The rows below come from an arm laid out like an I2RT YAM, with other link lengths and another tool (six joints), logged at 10 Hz.
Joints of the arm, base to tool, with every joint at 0 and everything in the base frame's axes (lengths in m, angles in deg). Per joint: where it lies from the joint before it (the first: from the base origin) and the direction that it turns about. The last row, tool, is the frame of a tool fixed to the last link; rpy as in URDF.
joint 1: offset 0 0 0.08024 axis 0 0 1
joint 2: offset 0.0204 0.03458 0.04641 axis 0 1 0
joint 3: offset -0.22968 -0.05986 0 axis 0 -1 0
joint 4: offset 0.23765 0.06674 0.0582 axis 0 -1 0
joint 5: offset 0.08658 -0.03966 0.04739 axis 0 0 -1
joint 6: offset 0.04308 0 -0.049 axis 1 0 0
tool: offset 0.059 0.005 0.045 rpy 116.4 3.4 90
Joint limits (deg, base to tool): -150..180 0..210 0..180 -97..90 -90..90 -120..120
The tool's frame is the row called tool.
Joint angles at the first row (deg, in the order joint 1, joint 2, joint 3, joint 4, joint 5, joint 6):
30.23 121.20 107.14 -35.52 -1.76 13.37
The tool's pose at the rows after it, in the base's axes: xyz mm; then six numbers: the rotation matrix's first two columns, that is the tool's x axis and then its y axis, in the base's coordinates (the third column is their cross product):
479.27 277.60 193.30 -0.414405 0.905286 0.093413 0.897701 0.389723 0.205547
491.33 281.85 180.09 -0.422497 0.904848 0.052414 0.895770 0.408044 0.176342
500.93 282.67 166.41 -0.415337 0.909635 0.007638 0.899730 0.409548 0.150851
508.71 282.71 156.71 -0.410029 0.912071 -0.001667 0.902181 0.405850 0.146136
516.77 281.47 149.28 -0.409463 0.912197 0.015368 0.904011 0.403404 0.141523
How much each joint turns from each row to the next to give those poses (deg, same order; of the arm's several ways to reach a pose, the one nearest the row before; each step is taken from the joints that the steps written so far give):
-0.09 5.42 6.33 -2.70 1.01 -2.30
-0.16 5.44 6.73 -3.25 1.29 -1.90
-0.11 4.40 5.06 -2.34 2.16 -1.16
-0.33 2.79 2.62 -0.15 0.42 -0.28
-0.70 2.70 3.07 -0.53 -1.20 0.01

